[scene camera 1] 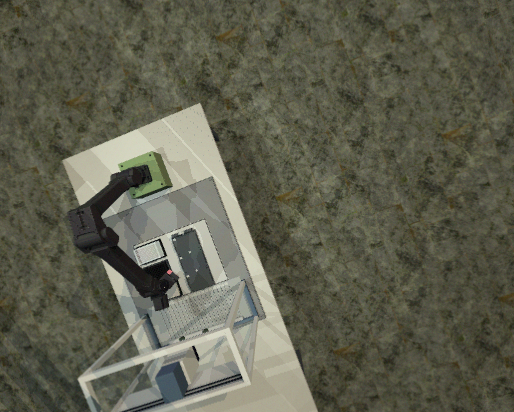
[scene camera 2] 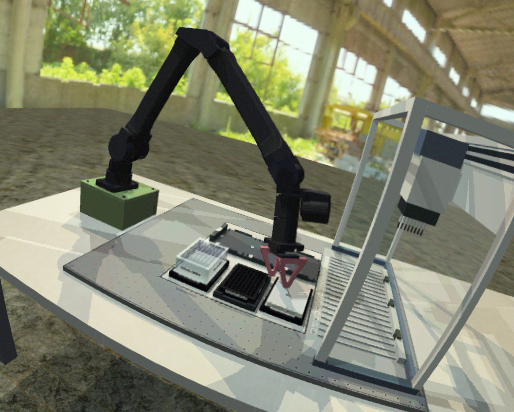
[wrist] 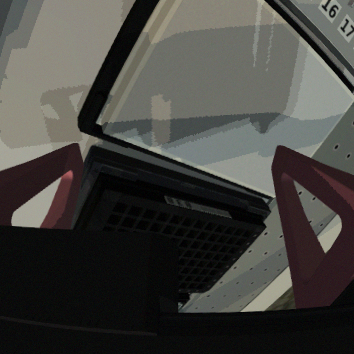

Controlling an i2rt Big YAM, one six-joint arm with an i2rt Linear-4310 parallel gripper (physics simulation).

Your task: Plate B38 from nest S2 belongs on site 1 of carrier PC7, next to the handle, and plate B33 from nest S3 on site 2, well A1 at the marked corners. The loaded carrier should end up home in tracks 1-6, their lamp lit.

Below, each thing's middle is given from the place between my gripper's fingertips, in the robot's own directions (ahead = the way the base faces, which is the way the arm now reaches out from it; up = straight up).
Labels:
I see my gripper 8 cm past the long black carrier (scene camera 2: 241, 244), 16 cm to the right of it and 1 cm above it. Also, from my hand: clear plate (scene camera 2: 201, 261) 18 cm behind, 5 cm to the right.

